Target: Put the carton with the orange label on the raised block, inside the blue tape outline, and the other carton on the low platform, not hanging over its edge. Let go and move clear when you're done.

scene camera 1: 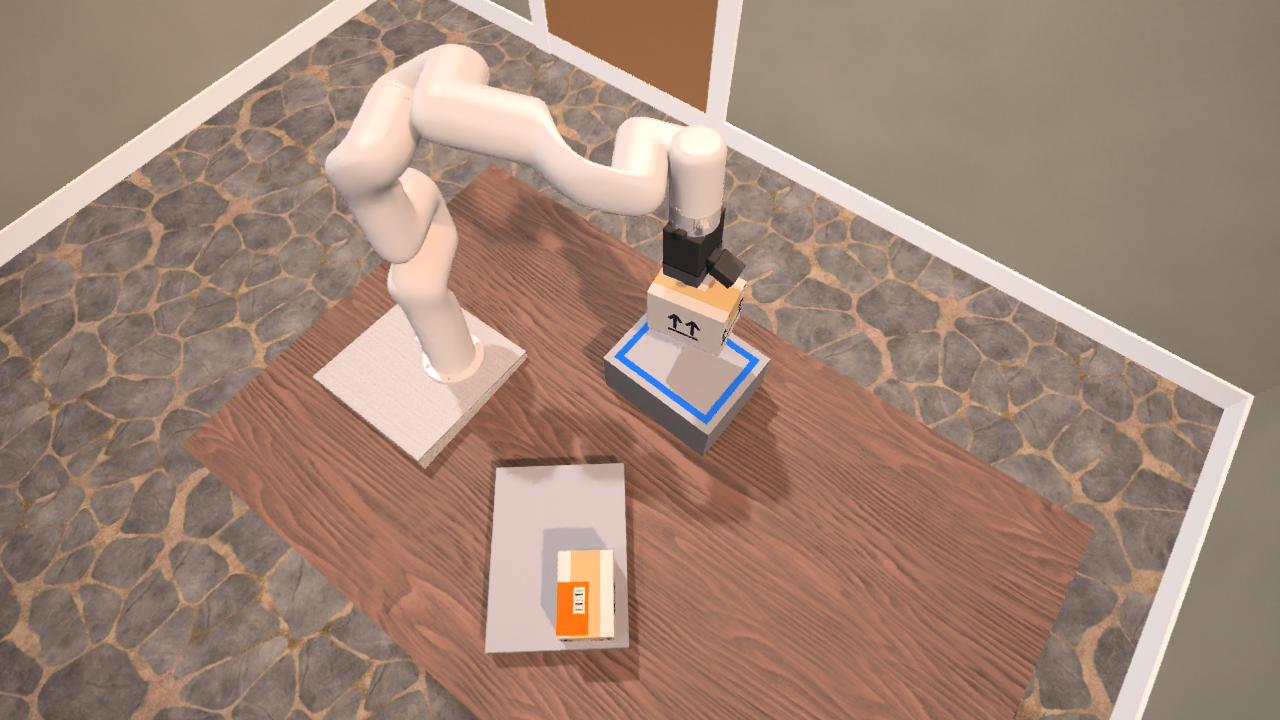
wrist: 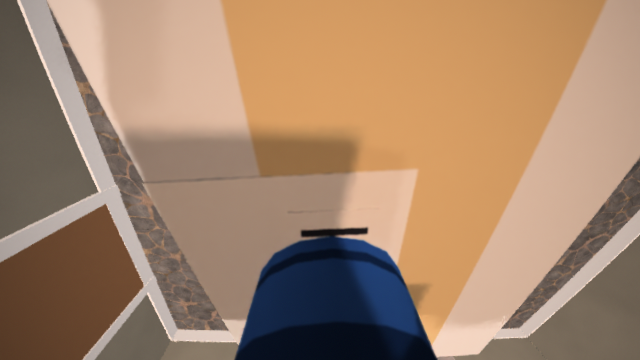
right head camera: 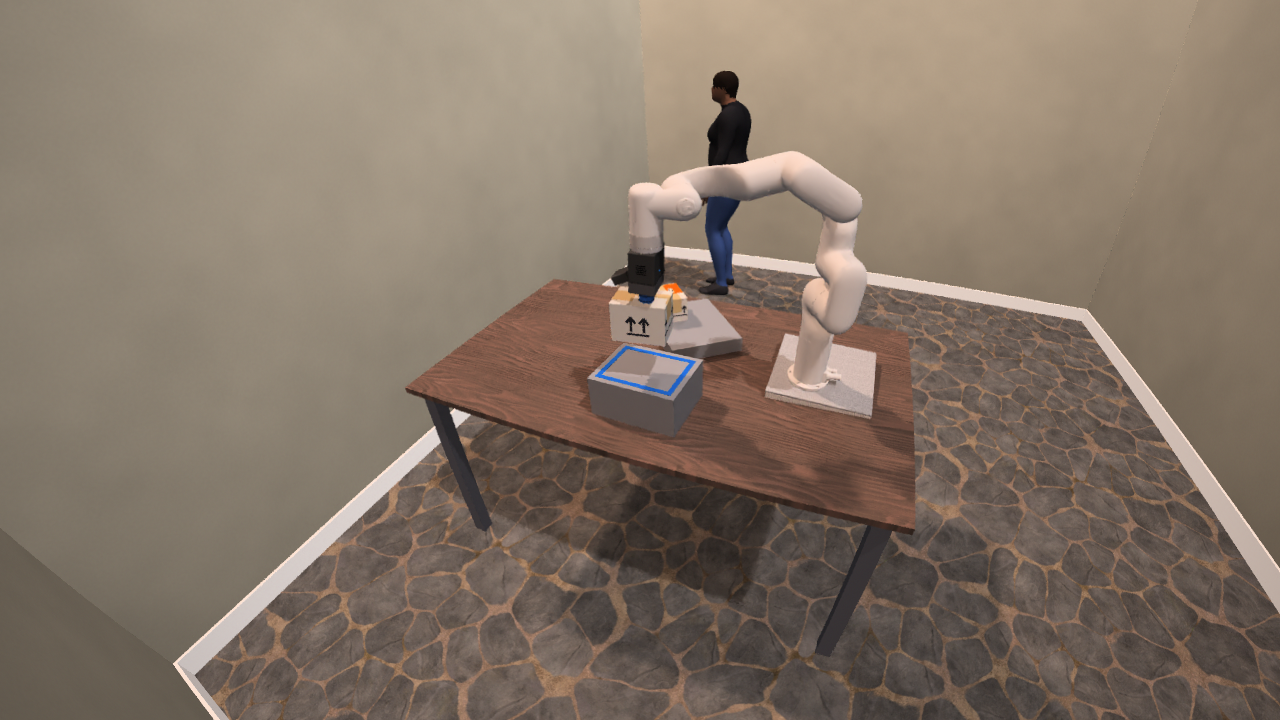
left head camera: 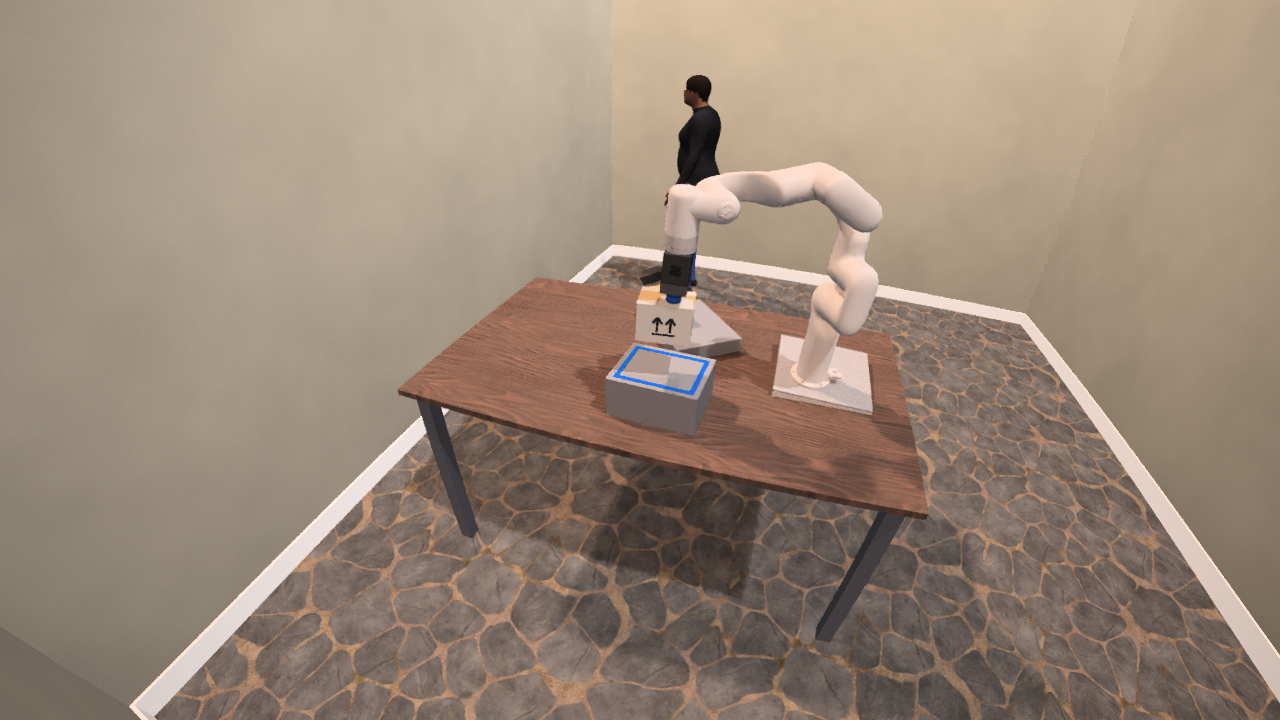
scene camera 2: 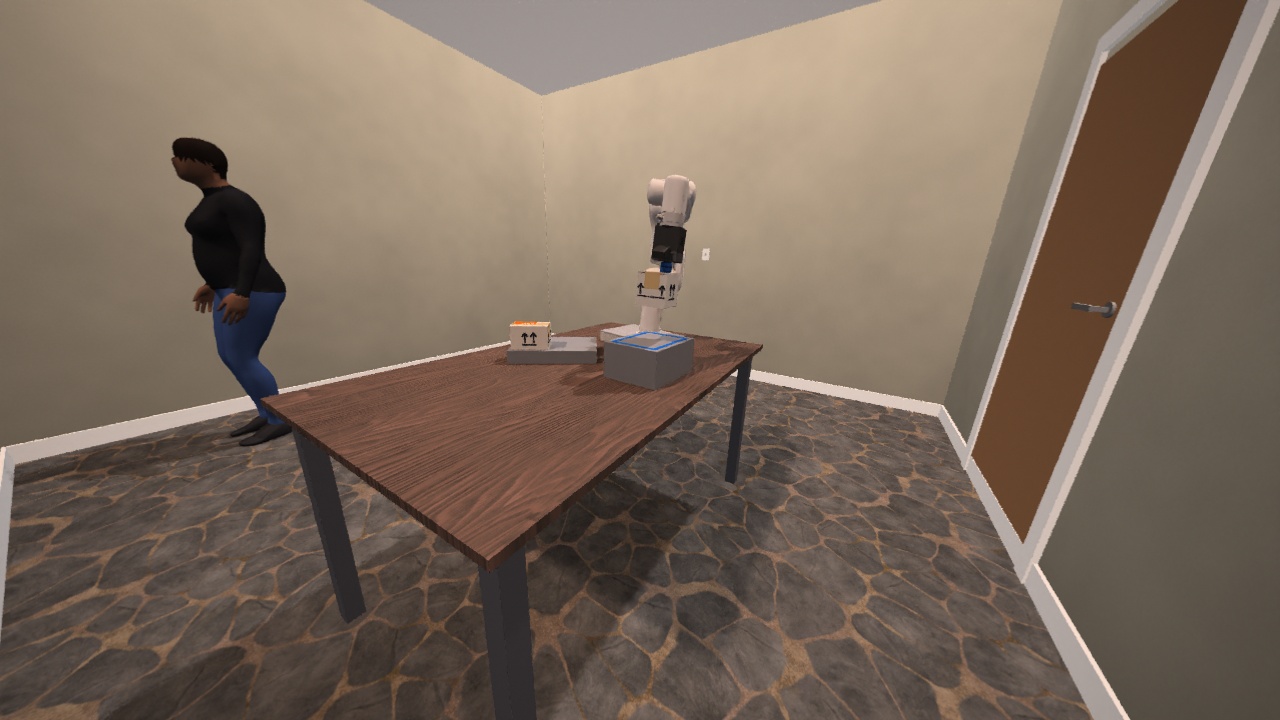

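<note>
My suction cup (left head camera: 673, 299) (right head camera: 644, 298) (scene camera 2: 665, 266) (wrist: 334, 245) is attached to the top of the carton without the orange label (left head camera: 651, 329) (right head camera: 637, 326) (scene camera 1: 684, 313) (wrist: 400, 100). It holds this carton upright in the air, above the raised block (left head camera: 653, 410) (right head camera: 635, 404) (scene camera 1: 653, 404) (scene camera 2: 644, 365) with the blue tape outline (scene camera 1: 705, 418). The carton with the orange label (right head camera: 677, 301) (scene camera 1: 599, 573) (scene camera 2: 529, 337) stands upright on the low platform (left head camera: 716, 338) (right head camera: 711, 335) (scene camera 1: 523, 537) (scene camera 2: 572, 355), near one corner and inside its edges. The held carton and arm hide it in the left head view.
The arm's square base plate (left head camera: 850, 394) (right head camera: 854, 394) (scene camera 1: 384, 394) stands on the wooden table (left head camera: 537, 394) (scene camera 1: 850, 537), beside the block and the platform. A person (left head camera: 699, 143) (right head camera: 729, 134) (scene camera 2: 232, 241) stands beyond the table, off its platform side. A door (scene camera 2: 1092, 268) is in the wall.
</note>
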